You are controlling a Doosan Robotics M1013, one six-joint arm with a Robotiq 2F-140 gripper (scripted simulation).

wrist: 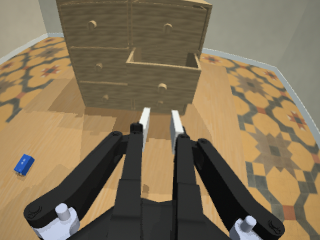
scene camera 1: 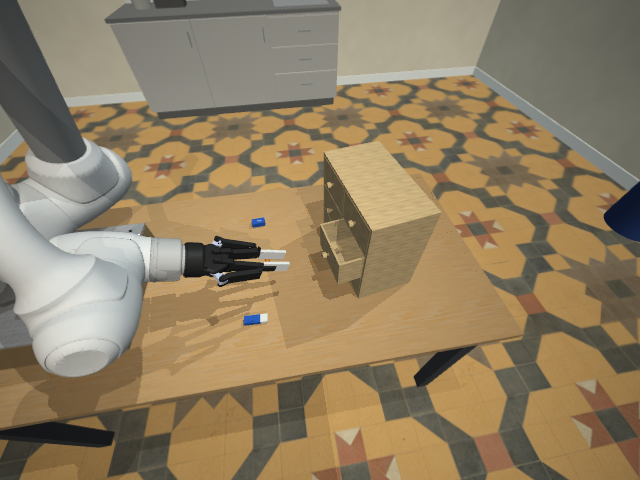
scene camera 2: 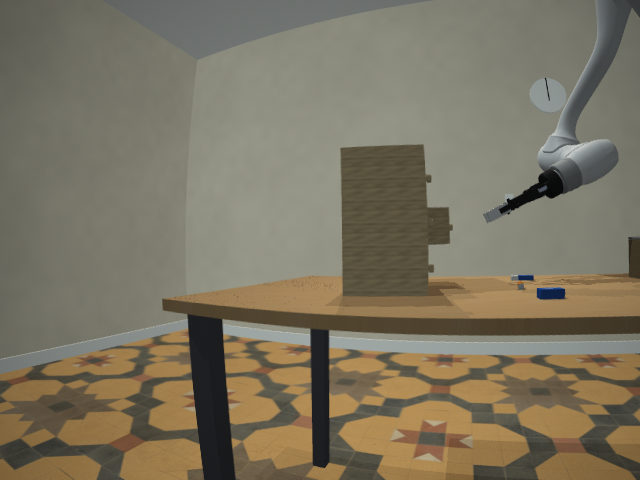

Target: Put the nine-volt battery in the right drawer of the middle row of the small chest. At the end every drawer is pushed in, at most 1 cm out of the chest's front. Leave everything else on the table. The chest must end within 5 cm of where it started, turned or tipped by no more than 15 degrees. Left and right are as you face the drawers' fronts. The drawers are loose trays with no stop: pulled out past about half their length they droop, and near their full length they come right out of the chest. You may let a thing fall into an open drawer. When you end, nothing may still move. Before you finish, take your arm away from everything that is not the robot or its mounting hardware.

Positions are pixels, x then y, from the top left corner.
Scene:
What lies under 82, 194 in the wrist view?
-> The gripper.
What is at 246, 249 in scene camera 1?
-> The gripper.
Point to a small wooden chest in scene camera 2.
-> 383, 188

